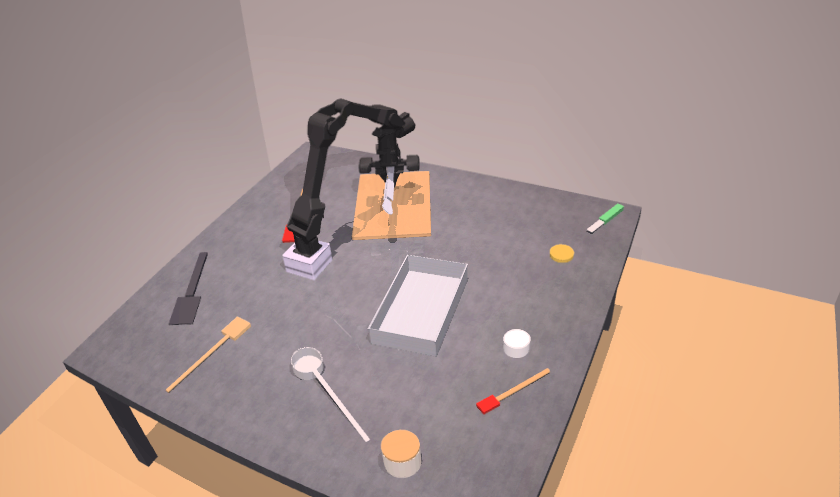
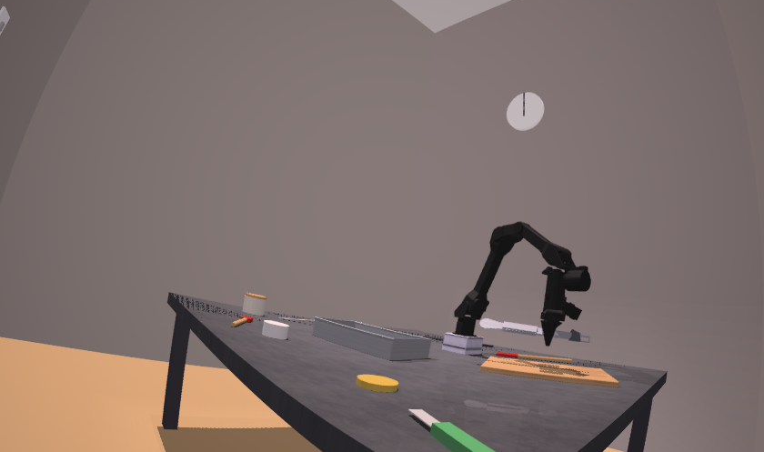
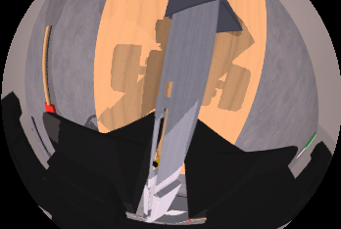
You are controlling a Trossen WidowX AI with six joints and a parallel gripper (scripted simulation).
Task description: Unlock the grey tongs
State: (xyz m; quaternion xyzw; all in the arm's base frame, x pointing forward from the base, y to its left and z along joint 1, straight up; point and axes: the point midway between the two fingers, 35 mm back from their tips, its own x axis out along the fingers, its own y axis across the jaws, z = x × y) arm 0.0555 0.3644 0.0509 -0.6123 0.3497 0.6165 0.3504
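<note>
The wooden board lies 1 cm behind my gripper tip, 1 cm to the left of it and 7 cm below it. Also, from my gripper tip: roasting tin (33 cm ahead, 38 cm to the right, 5 cm below); yellow disc (58 cm ahead, 1 cm to the left, 7 cm below); red-headed spatula (24 cm behind, 21 cm to the right, 7 cm below).
</note>
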